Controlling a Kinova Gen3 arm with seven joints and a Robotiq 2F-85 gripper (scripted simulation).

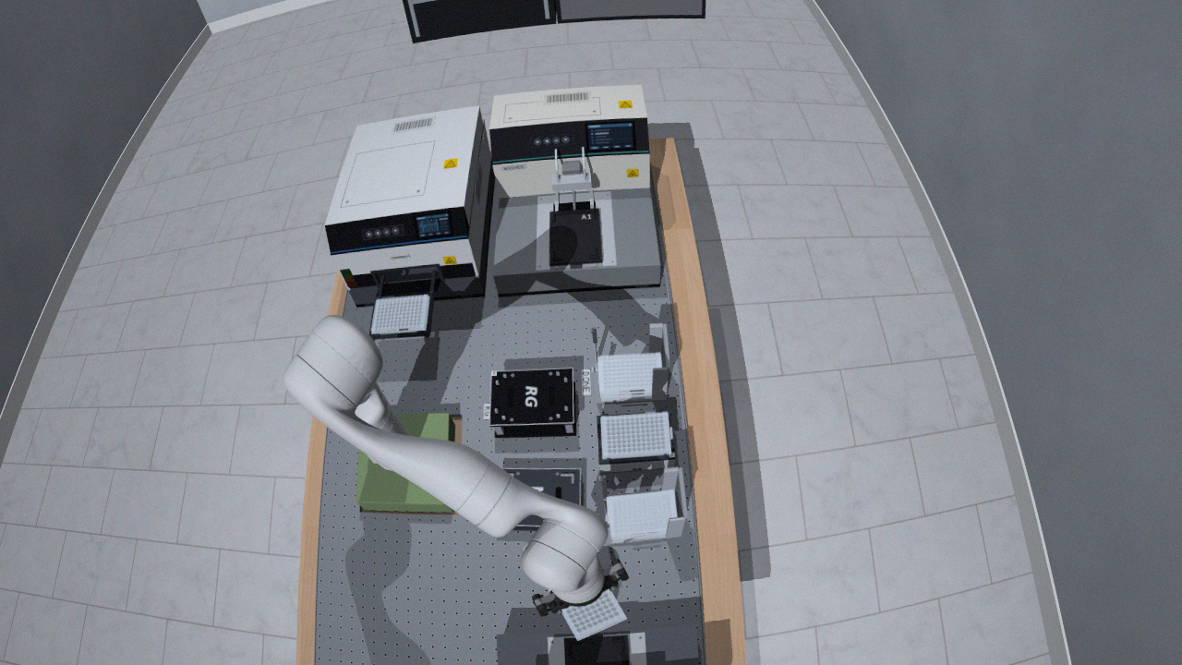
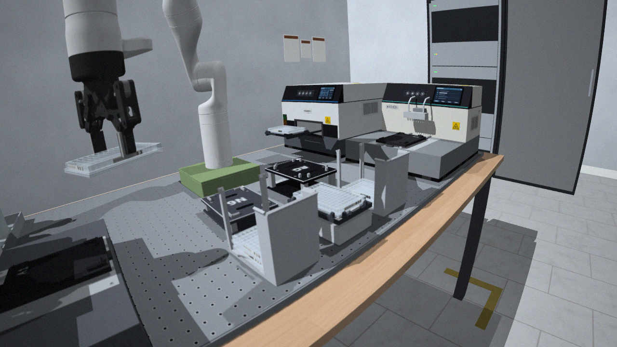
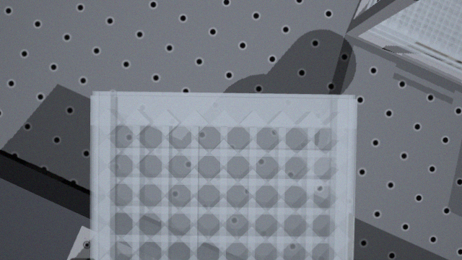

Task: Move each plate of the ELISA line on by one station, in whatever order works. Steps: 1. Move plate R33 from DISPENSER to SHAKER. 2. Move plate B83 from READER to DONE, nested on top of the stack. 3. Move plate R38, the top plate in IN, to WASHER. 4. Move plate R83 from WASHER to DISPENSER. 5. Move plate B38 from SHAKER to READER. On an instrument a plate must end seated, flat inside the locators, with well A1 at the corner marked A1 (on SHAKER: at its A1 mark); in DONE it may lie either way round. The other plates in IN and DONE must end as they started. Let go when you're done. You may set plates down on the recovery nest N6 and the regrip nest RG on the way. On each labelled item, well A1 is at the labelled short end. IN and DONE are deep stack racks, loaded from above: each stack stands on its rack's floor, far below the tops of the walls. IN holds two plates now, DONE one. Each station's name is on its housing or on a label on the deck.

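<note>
Now: hand 22 cm to the left of the dispenser head, 11 cm above it and 2 cm short of it. Round my hand: plate R38: 20 cm to the left, 19 cm below, 10 cm ahead; then plate R33: 35 cm to the left, 16 cm below, 9 cm ahead; then plate R83: 1 cm below.
</note>
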